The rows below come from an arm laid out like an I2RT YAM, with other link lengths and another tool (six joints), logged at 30 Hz.
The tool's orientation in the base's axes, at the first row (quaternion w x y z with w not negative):
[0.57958 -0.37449 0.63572 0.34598]
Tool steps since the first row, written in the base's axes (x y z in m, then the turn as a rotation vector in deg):
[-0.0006 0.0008 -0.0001 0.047 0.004 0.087]
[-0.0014 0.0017 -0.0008 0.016 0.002 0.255]
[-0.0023 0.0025 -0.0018 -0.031 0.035 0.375]
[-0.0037 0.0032 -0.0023 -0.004 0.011 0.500]
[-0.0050 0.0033 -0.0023 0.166 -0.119 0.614]
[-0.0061 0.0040 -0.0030 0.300 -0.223 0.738]
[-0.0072 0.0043 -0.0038 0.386 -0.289 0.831]
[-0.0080 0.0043 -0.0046 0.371 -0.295 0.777]
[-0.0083 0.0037 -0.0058 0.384 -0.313 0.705]
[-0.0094 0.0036 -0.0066 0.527 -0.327 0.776]
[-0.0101 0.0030 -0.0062 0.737 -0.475 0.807]
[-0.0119 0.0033 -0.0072 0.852 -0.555 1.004]
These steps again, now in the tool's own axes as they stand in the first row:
[0.0001 0.0009 0.0004 -0.089 -0.039 0.018]
[0.0007 0.0020 0.0009 -0.255 -0.012 -0.013]
[0.0017 0.0032 0.0012 -0.375 0.046 -0.018]
[0.0022 0.0048 0.0012 -0.499 0.012 -0.037]
[0.0023 0.0060 0.0007 -0.611 -0.199 -0.079]
[0.0030 0.0073 0.0008 -0.733 -0.366 -0.117]
[0.0038 0.0084 0.0007 -0.824 -0.473 -0.142]
[0.0046 0.0091 0.0003 -0.769 -0.463 -0.150]
[0.0059 0.0090 -0.0002 -0.697 -0.483 -0.153]
[0.0068 0.0099 -0.0008 -0.773 -0.615 -0.103]
[0.0064 0.0103 -0.0017 -0.803 -0.870 -0.135]
[0.0075 0.0120 -0.0022 -0.999 -1.008 -0.167]

